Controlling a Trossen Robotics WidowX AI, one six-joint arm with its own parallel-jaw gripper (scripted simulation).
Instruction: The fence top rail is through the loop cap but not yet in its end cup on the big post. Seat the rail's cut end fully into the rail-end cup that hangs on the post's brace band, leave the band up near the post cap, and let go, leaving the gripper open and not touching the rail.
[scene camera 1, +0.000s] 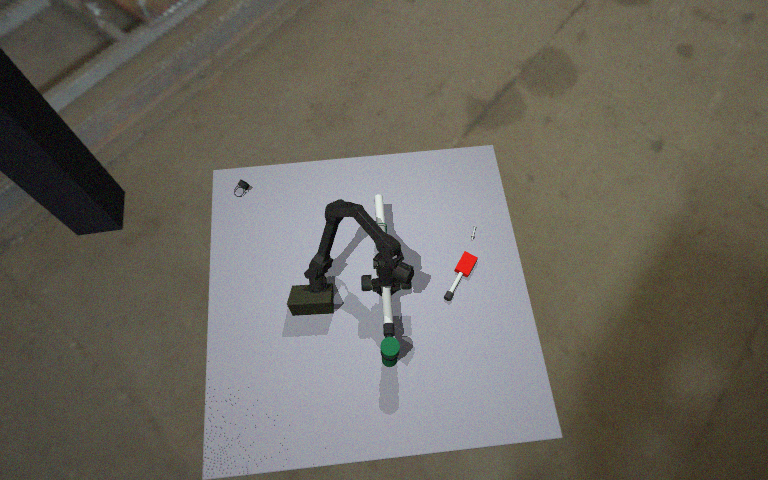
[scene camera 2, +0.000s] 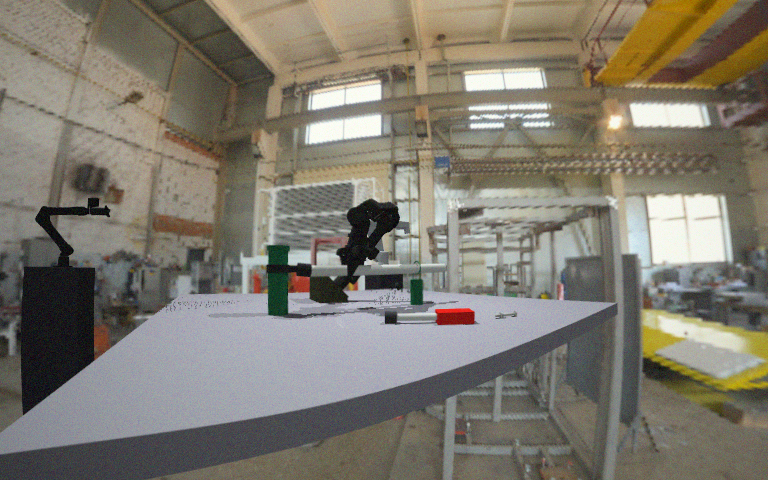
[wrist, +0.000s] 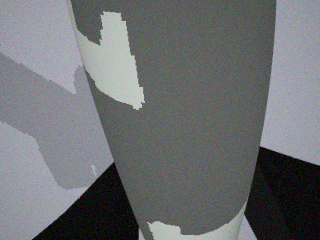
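A rail and a big green post are here in my sight, and so is my gripper. The wrist view lets me see the gripper as well.
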